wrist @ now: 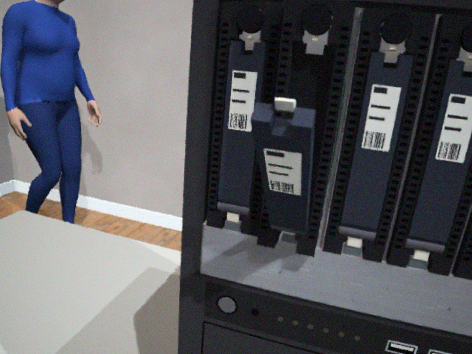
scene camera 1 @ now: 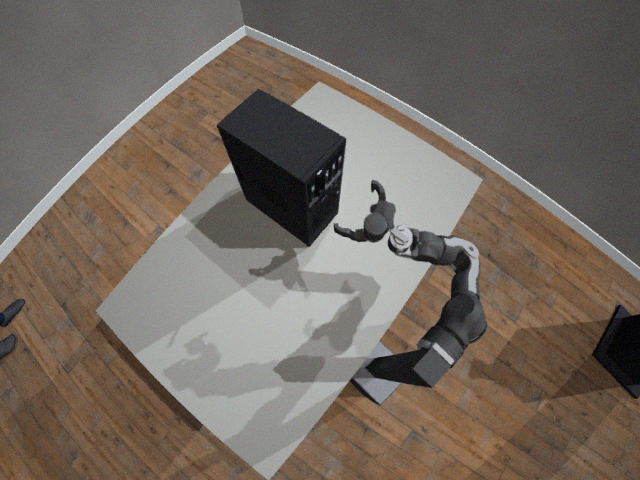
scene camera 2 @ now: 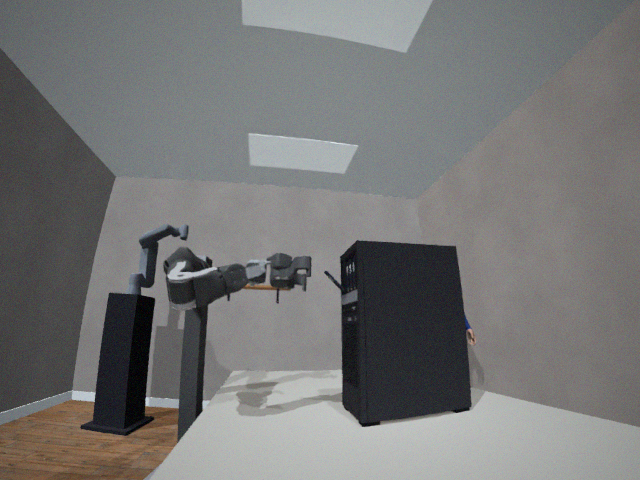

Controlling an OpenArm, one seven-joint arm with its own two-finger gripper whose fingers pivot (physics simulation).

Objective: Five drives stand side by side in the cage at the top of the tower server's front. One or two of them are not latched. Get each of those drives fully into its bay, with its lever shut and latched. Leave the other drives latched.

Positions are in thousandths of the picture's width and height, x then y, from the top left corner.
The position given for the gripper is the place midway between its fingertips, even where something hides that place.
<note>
In view: the gripper (scene camera 1: 552, 428), a drive lever (wrist: 603, 417), a black tower server (wrist: 444, 869) and a drive (wrist: 526, 145).
The gripper is seen too in scene camera 2 (scene camera 2: 482, 574).
</note>
